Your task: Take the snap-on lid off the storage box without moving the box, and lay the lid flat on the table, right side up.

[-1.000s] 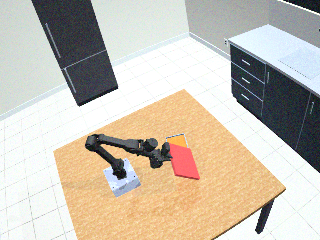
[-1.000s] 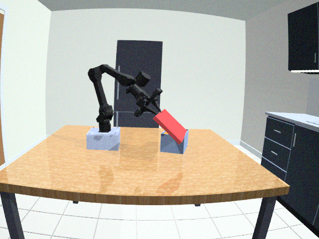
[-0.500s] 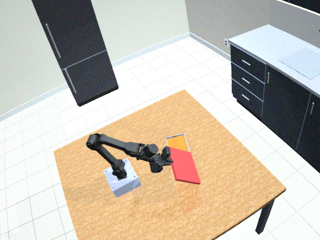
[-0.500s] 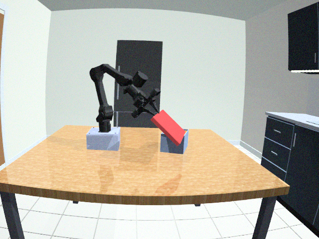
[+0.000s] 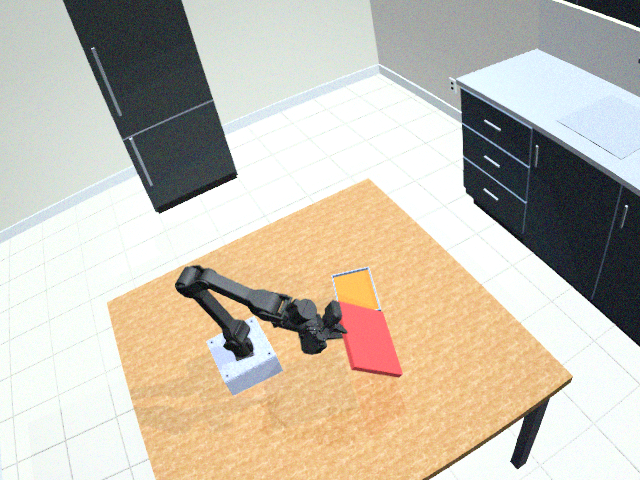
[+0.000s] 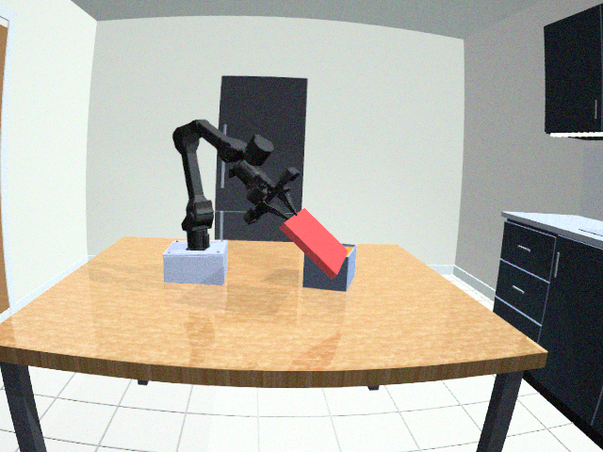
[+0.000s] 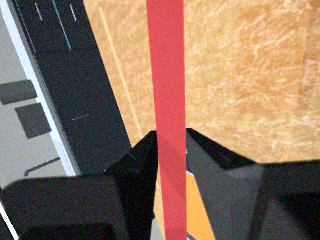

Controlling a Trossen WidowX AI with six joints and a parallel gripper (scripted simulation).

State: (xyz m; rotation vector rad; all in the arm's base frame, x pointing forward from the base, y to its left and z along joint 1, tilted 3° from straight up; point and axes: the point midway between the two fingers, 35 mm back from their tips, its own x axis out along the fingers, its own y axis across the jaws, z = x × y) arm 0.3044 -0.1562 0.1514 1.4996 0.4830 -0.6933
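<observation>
Right now my gripper tip is 6 cm short of the lid and 5 cm above it. The rest, counted from my gripper tip: storage box: 9 cm ahead, 25 cm to the left, 18 cm below.
</observation>
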